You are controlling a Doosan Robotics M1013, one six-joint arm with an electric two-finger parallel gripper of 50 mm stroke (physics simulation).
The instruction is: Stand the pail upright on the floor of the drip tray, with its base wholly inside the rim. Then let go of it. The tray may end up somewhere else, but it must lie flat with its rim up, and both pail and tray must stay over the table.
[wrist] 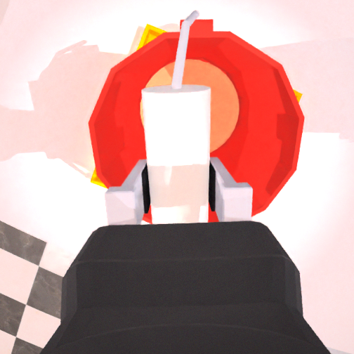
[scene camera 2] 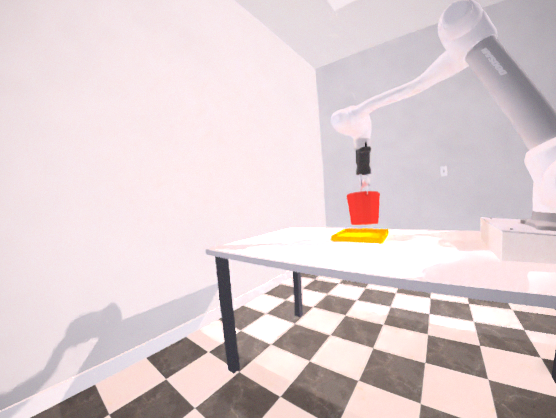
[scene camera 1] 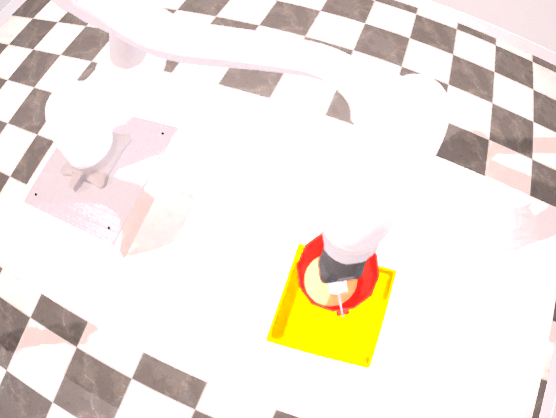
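Seen in the pictures: gripper, fingertip midpoint: (scene camera 2: 364, 186); arm's base, origin of the base link: (scene camera 1: 95, 156).
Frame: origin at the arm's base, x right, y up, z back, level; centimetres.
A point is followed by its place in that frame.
Observation:
The red pail (scene camera 1: 369, 286) {y 11.7, x 12.7, z -81.1 cm} (scene camera 2: 364, 208) {y 8.0, x 4.3, z -71.1 cm} (wrist: 270, 100) hangs roughly upright by its handle, with a small gap between its base and the tray in the second scene view. Its inner floor looks orange. My gripper (scene camera 1: 338, 287) (scene camera 2: 365, 184) {y 19.5, x 14.4, z -72.9 cm} (wrist: 178, 174) is above the pail, shut on the white cylindrical grip (wrist: 177, 125) of the handle; a thin bent wire runs from it to the pail's rim. The yellow drip tray (scene camera 1: 325, 337) {y -8.3, x 21.8, z -76.6 cm} (scene camera 2: 360, 240) {y -7.7, x 0.9, z -72.7 cm} (wrist: 150, 36) lies flat on the table, rim up. The pail hides part of it in the first scene and wrist views.
The white table (scene camera 1: 225, 300) {y -8.7, x 21.3, z -50.3 cm} (scene camera 2: 260, 246) {y -8.7, x -23.7, z -117.2 cm} carries the tray. The robot's base block (scene camera 1: 60, 205) {y -0.3, x 17.8, z 2.7 cm} (scene camera 2: 525, 245) {y -3.2, x -16.0, z -14.4 cm} stands on the table, left of the tray in the first scene view and right of it in the second. The arm reaches over the table from there.

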